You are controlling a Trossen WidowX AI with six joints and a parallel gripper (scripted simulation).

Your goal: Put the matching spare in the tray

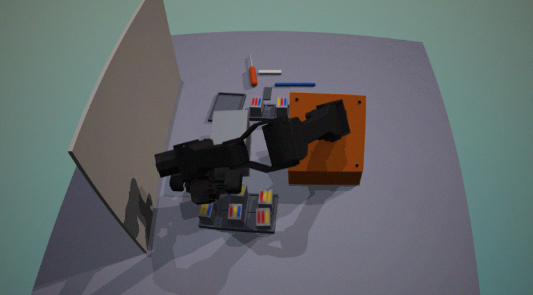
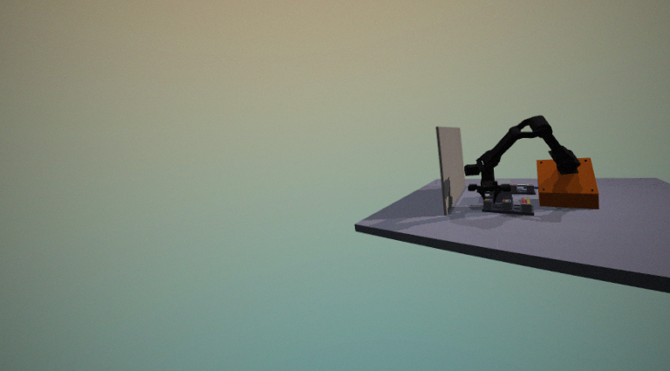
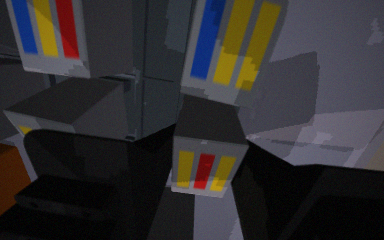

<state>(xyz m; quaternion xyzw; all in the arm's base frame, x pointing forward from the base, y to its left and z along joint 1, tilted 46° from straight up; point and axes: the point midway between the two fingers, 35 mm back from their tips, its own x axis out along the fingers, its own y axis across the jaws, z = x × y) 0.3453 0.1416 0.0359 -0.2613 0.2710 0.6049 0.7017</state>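
The dark tray is 30 mm behind my gripper tip, 350 mm to the right of it and 10 mm below it. The rest, counted from my gripper tip: beige panel: 180 mm ahead, 170 mm to the right, 210 mm above; rack: 170 mm behind, 320 mm to the right, 10 mm below; mounted unit: 50 mm behind, 150 mm to the right, 30 mm above.
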